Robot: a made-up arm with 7 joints. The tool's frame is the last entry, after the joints.
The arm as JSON. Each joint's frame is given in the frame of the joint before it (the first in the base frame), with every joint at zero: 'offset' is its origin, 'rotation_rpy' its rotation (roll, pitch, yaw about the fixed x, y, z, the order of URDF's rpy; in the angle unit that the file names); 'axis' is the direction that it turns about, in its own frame. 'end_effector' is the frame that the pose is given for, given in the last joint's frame.
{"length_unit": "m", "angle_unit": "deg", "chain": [
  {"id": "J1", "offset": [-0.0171, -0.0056, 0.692], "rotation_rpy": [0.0, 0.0, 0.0], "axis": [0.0, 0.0, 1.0]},
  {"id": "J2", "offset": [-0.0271, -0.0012, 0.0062], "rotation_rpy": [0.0, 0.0, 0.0], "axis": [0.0, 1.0, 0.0]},
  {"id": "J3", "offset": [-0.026, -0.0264, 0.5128], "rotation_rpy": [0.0, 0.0, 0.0], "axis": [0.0, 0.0, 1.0]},
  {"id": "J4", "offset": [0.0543, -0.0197, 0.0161], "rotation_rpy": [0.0, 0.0, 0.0], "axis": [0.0, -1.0, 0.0]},
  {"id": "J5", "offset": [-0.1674, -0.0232, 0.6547], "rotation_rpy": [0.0, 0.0, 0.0], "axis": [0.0, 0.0, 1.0]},
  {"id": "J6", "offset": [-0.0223, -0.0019, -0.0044], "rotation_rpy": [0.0, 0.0, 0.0], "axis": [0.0, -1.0, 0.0]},
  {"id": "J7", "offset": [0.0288, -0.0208, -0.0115], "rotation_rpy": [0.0, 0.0, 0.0], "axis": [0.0, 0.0, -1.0]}
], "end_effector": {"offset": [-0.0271, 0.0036, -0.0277], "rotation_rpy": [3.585, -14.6, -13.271]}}
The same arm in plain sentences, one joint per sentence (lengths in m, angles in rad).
The arm has seven revolute joints in a row. What follows holds with every joint at zero, and every direction is one of the base frame's. Joint 1 sits 0.0171 m along -x and 0.0056 m along -y and 0.692 m along +z from the base frame's origin and rotates about +z. Joint 2 sits 0.0271 m along -x and 0.0012 m along -y and 0.0062 m along +z from joint 1 and rotates about +y. Joint 3 sits 0.026 m along -x and 0.0264 m along -y and 0.5128 m along +z from joint 2 and rotates about +z. Joint 4 sits 0.0543 m along +x and 0.0197 m along -y and 0.0161 m along +z from joint 3 and rotates about -y. Joint 5 sits 0.1674 m along -x and 0.0232 m along -y and 0.6547 m along +z from joint 4 and rotates about +z. Joint 6 sits 0.0223 m along -x and 0.0019 m along -y and 0.0044 m along -z from joint 5 and rotates about -y. Joint 7 sits 0.0288 m along +x and 0.0208 m along -y and 0.0115 m along -z from joint 6 and rotates about -z. The tool frame, which is the frame that the pose is given for, sits 0.0271 m along -x and 0.0036 m along +y and 0.0277 m along -z from joint 7; its axes are the base frame's turned by roll 0.0626, pitch -0.2548 and yaw -0.2316 rad (as in URDF: about the fixed x, then y, then z).
